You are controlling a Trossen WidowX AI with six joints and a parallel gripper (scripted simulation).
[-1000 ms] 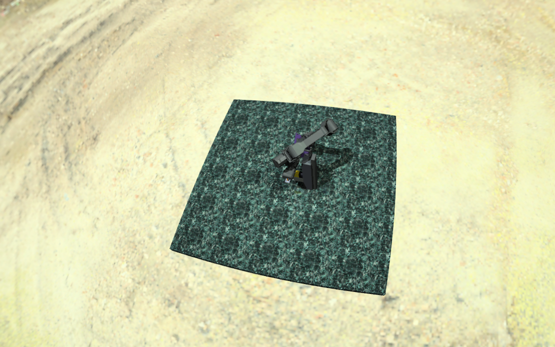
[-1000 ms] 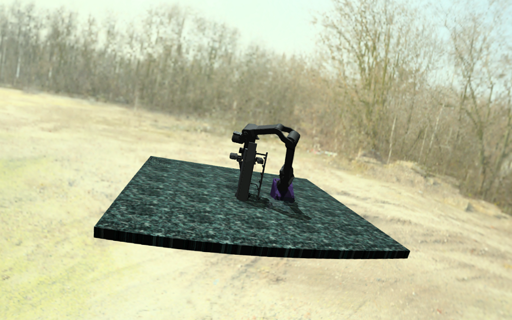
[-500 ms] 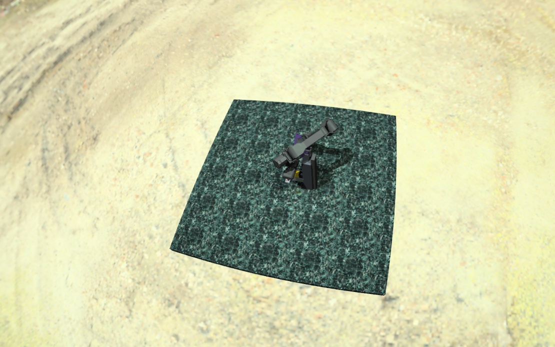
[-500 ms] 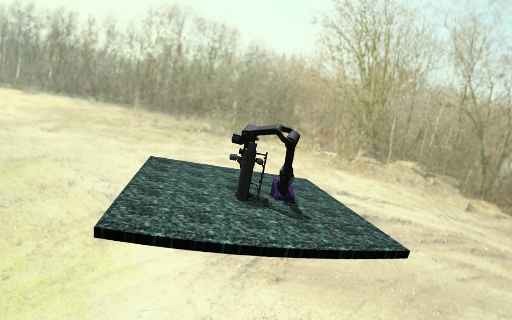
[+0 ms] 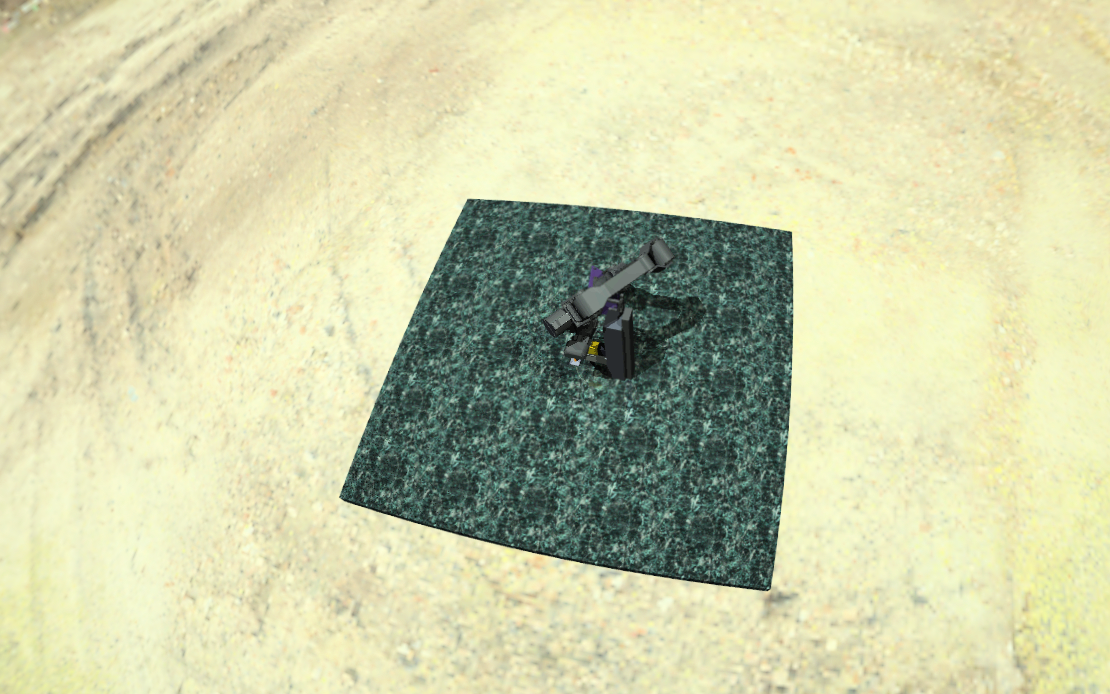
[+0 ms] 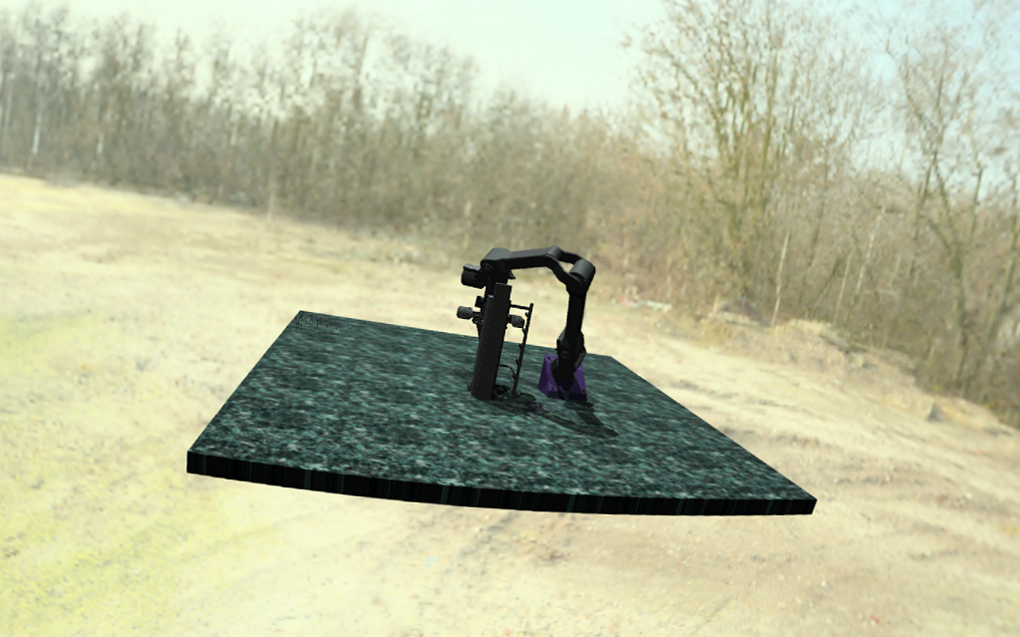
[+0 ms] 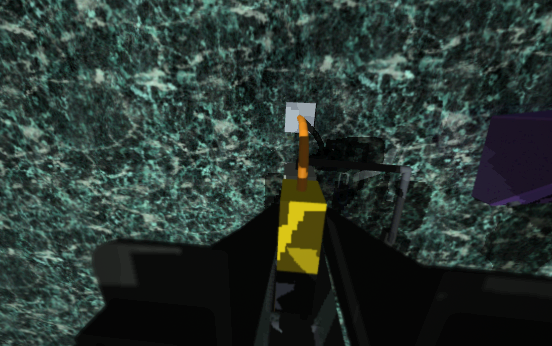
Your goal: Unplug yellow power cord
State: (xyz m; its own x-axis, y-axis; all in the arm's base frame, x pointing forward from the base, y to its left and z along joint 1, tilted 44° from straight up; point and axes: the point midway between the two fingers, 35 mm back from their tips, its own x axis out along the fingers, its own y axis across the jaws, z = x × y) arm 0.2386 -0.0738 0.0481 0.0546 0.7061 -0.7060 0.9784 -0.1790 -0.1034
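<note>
Now: gripper tip 3 cm to the right of the yellow plug. From my gripper tip the other things lie so: thin black ladder-like rail: 7 cm behind, 11 cm to the left, 2 cm above; black power strip: 2 cm ahead, 10 cm to the left, 2 cm above.
</note>
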